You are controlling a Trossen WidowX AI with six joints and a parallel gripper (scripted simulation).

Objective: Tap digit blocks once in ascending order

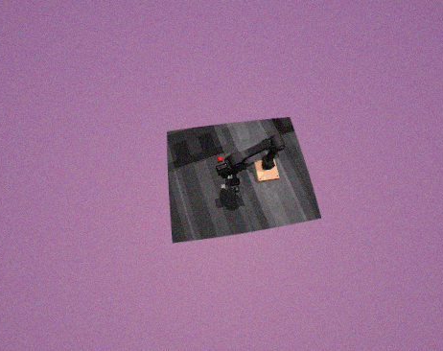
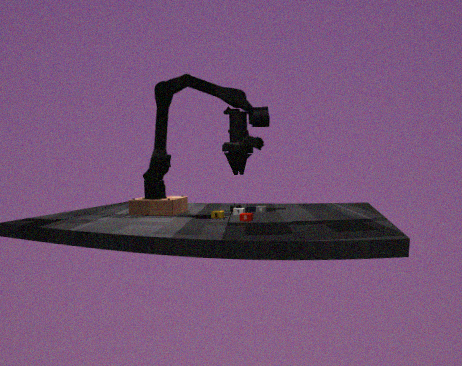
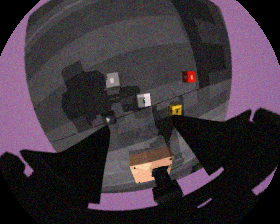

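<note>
Right now the white block is 10 mm ahead of my gripper tip, 30 mm to the right of it and 120 mm below it. Round my gripper tip: yellow block: 30 mm behind, 130 mm to the right, 120 mm below; then black block: 40 mm behind, 70 mm to the left, 120 mm below; then grey block: 60 mm ahead, 50 mm to the left, 120 mm below.
</note>
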